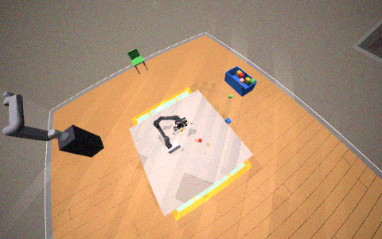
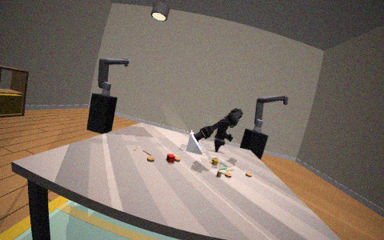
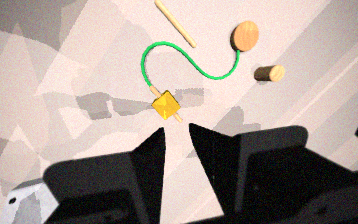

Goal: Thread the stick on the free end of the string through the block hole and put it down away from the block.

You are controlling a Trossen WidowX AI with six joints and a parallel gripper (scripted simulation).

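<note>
Right now the yellow wooden block is 70 mm below my gripper tip, 10 mm to the left of it and 10 mm behind it. Round my gripper tip: short wooden cylinder 170 mm ahead, 70 mm below; thin wooden stick 80 mm below, 20 mm to the left, 10 mm behind; round wooden button 140 mm ahead, 80 mm below, 70 mm to the left.
</note>
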